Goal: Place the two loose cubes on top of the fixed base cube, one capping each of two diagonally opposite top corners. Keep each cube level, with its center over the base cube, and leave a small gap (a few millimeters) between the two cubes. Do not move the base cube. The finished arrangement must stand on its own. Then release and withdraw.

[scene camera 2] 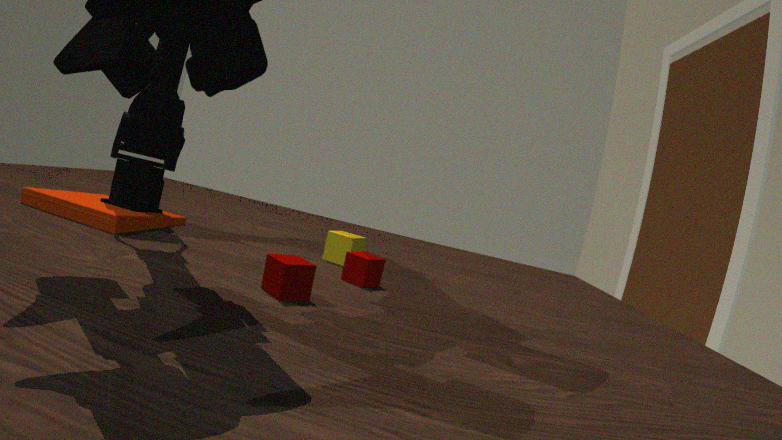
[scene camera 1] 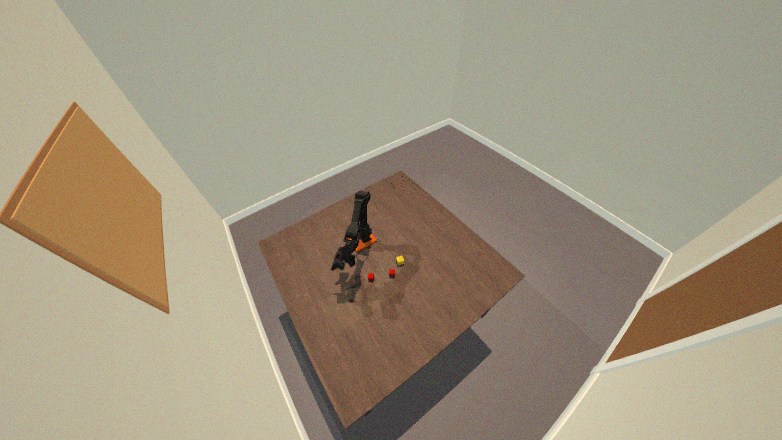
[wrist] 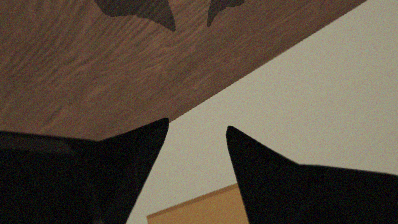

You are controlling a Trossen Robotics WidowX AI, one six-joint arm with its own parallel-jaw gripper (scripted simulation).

Labels:
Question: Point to a yellow base cube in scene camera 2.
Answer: At 338, 243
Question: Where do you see a red cube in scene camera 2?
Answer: At 360, 268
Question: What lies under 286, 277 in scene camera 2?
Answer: A red cube.

